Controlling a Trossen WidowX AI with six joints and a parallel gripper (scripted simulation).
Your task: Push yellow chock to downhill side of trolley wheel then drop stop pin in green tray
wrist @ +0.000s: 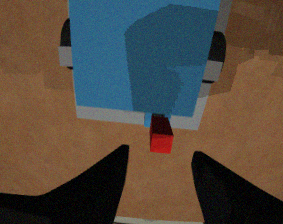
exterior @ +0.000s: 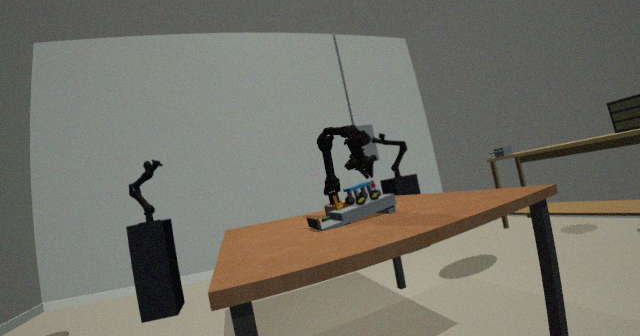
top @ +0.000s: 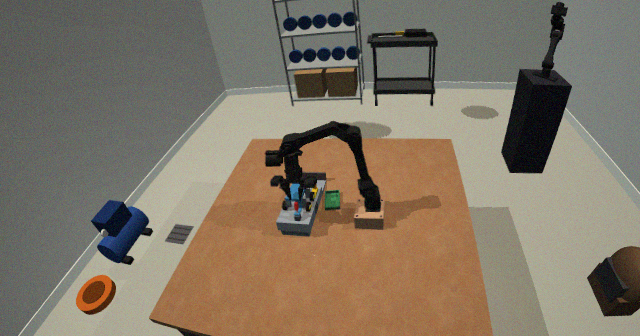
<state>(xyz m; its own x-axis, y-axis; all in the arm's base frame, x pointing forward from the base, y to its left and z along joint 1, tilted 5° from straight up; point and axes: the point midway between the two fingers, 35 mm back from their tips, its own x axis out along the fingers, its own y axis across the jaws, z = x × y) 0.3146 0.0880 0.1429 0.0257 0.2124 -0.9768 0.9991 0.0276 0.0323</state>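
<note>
Right now my gripper tip is 20 mm to the right of the red-headed stop pin and 50 mm above it. From my gripper tip the other things lie so: blue trolley 20 mm ahead, 70 mm to the right, 70 mm below; ramp 20 mm ahead, 80 mm to the right, 130 mm below; yellow chock 30 mm behind, 160 mm to the right, 100 mm below.
</note>
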